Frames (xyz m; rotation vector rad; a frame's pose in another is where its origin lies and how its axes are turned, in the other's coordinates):
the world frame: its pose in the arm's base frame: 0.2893 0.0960 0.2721 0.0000 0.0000 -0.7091
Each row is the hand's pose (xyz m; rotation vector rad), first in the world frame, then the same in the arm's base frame.
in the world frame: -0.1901 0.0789 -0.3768 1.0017 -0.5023 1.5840
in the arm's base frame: 0.1964 0.2797 -0.1047 0.7071 -0.7569 0.9465
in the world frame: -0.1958 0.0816 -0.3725 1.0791 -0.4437 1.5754
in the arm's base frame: 0.1938 0.2854 -0.1004 0.7932 -0.7311 0.9441
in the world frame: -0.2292 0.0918 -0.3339 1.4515 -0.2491 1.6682
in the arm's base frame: 0.1751 0.3149 -0.0618 1.1680 -0.6758 1.0844
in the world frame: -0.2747 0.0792 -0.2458 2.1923 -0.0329 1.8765
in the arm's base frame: 0.1324 0.3350 0.0263 1.8259 -0.7073 1.4566
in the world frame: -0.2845 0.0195 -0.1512 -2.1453 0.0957 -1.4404
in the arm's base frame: 0.0861 0.2961 0.1209 -2.2123 0.9331 -1.7967
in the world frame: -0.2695 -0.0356 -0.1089 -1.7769 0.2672 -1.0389
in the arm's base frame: 0.0616 0.2445 0.1632 -1.7105 0.9429 -1.5211
